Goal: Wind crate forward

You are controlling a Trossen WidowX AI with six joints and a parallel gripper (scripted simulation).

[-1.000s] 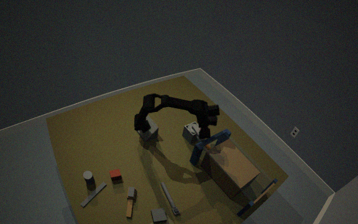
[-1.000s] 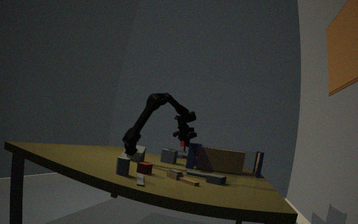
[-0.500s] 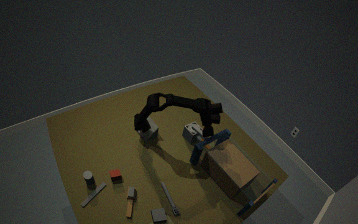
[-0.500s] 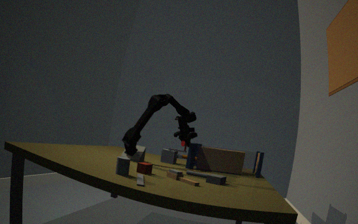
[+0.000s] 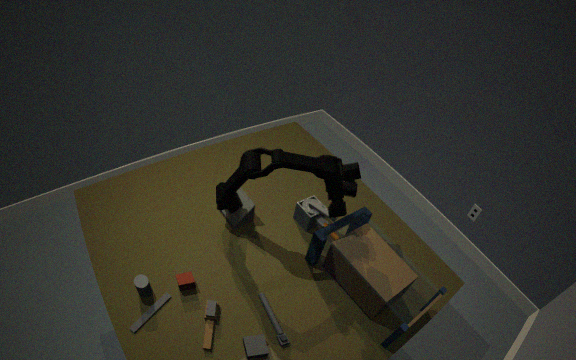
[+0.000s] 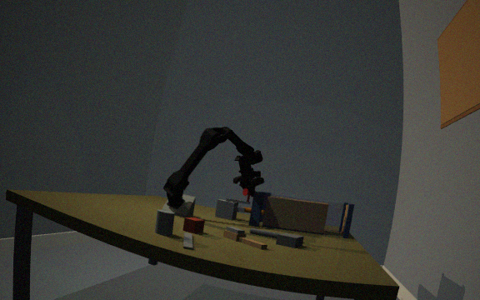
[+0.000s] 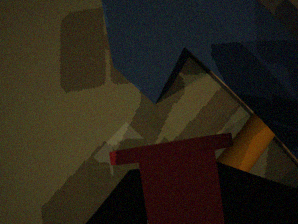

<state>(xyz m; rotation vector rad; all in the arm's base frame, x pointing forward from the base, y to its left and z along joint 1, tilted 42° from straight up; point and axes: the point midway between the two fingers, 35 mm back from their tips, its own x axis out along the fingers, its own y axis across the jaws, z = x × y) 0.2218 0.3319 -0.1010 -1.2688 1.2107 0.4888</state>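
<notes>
The grey crank handle lies 40 mm behind my gripper tip, 30 mm to the right of it and 30 mm below it. From my gripper tip the other things lie so: grey block 510 mm to the right, 330 mm ahead, 110 mm below; then grey winch 110 mm behind, 100 mm below, 70 mm to the right; then red grip 10 mm to the right, 10 mm behind.
</notes>
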